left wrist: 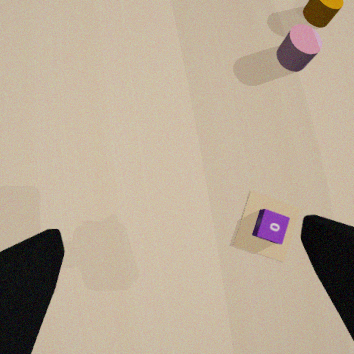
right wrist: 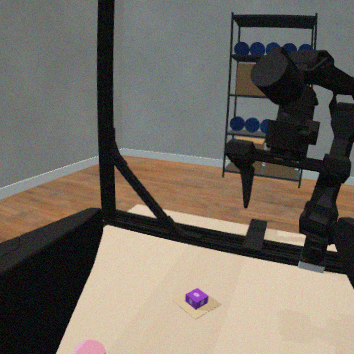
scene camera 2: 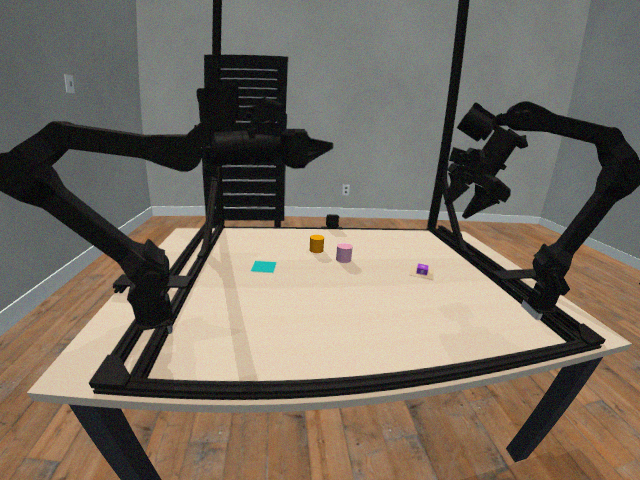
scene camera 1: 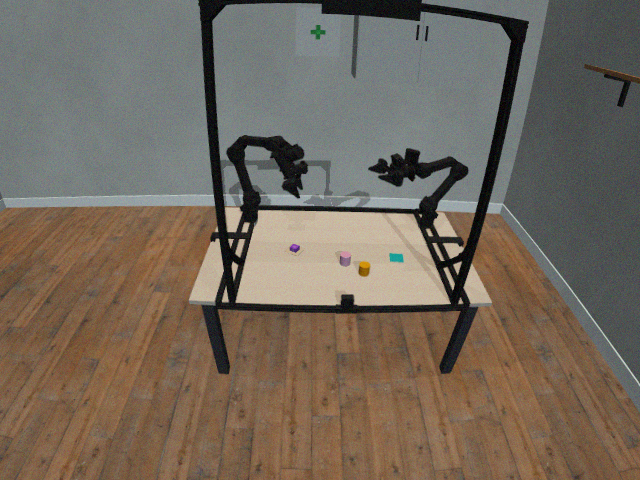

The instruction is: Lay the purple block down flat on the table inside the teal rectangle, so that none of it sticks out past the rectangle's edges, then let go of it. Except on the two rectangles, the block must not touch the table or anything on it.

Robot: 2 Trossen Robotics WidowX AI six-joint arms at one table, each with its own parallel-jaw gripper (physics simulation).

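Places are measured from the left arm's base along level axes (x up, y back, z right), in millimetres.
Where they show: left gripper, fingertip midpoint: (left wrist: 183,235) (right wrist: 274,214) (scene camera 2: 454,210) (scene camera 1: 300,193); right gripper, fingertip midpoint: (right wrist: 222,225) (scene camera 2: 321,144) (scene camera 1: 373,172); left arm's base at its link origin: (right wrist: 312,257) (scene camera 2: 540,305) (scene camera 1: 250,219); right arm's base at its link origin: (scene camera 2: 154,318) (scene camera 1: 426,225).
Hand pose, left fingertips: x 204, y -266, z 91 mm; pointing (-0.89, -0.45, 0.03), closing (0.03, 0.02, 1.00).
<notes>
Each offset is from my left fingertips to the top centre of the thing. "pt": to the spot under its first point. Level surfaces: height alone.
The purple block {dy +11, dx -204, dz +118 mm} (scene camera 1: 294,248) (scene camera 2: 422,269) (left wrist: 274,227) (right wrist: 196,298) lies on a pale tan rectangle {pt dy +22, dx -222, dz +93 mm} (scene camera 2: 428,276) (left wrist: 261,200) (right wrist: 211,304), with a white 0 on its top. The teal rectangle {pt dy -447, dx -222, dz +121 mm} (scene camera 1: 396,257) (scene camera 2: 263,267) lies bare on the table, at the right in scene camera 1. My left gripper (scene camera 1: 293,189) (scene camera 2: 456,207) (left wrist: 183,235) is open and empty, above the table and pointing down at a slant. In the left wrist view the block shows near the right-hand finger. My right gripper (scene camera 1: 376,174) (scene camera 2: 330,146) is open and empty, level and high above the table.
A pink cylinder {dy -216, dx -178, dz +188 mm} (scene camera 1: 345,259) (scene camera 2: 343,253) (left wrist: 299,48) (right wrist: 90,347) and an orange cylinder {dy -297, dx -178, dz +250 mm} (scene camera 1: 364,269) (scene camera 2: 316,243) (left wrist: 320,13) stand upright between the two rectangles, the orange one nearer the front edge in scene camera 1. A black frame (scene camera 1: 279,308) runs around the table {dx -223 mm} (scene camera 1: 289,286).
</notes>
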